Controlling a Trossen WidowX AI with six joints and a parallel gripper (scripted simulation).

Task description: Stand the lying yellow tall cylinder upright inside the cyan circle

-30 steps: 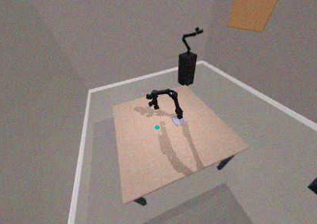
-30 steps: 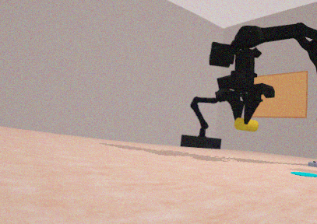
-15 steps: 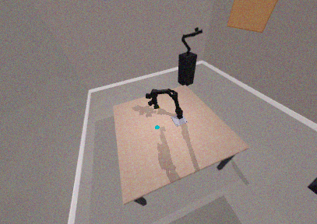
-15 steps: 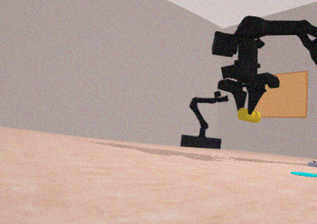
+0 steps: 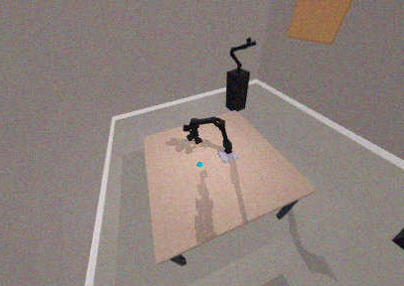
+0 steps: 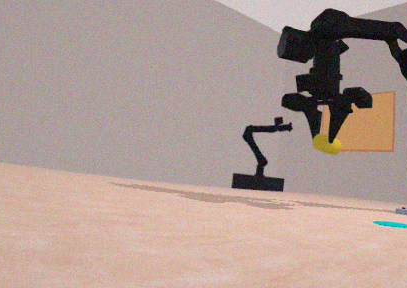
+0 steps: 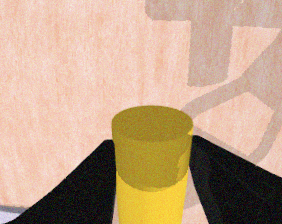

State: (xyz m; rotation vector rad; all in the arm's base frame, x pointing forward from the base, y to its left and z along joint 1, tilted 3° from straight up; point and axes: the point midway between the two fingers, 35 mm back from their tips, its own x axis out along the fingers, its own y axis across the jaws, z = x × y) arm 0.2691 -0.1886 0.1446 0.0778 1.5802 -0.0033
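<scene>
Right now my gripper tip is 7 cm short of the cyan circle, 17 cm to the right of it and 13 cm above it. From my gripper tip the other things lie so: yellow tall cylinder 2 cm behind.
</scene>
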